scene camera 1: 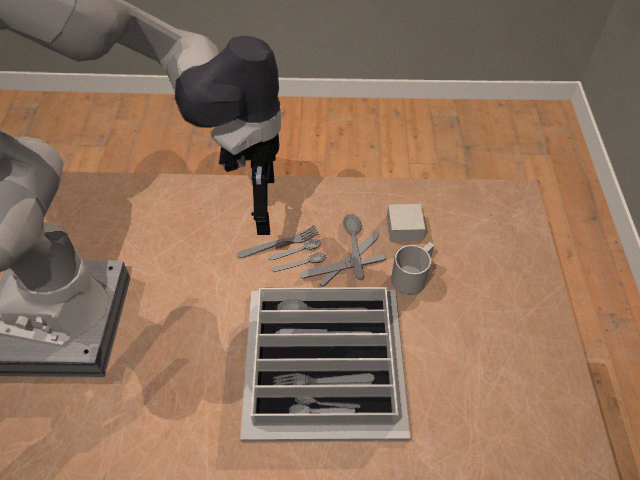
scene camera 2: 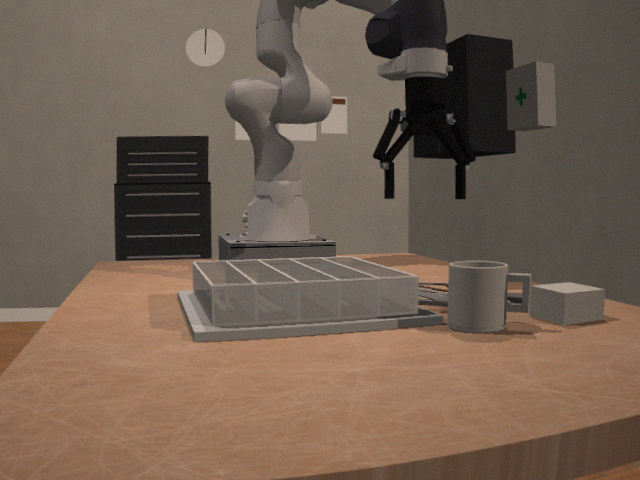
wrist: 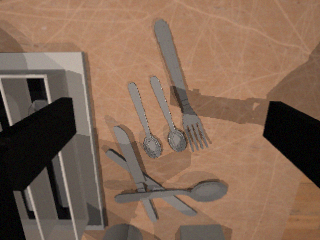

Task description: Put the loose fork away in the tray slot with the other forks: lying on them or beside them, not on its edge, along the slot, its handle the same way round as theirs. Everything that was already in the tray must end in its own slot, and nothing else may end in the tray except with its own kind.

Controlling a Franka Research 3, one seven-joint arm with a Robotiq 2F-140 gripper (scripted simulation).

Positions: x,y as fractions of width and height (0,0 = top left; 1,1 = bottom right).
gripper: scene camera 1 0.42,0.43; scene camera 2 0.66,0.41; wrist 0.53,0.49
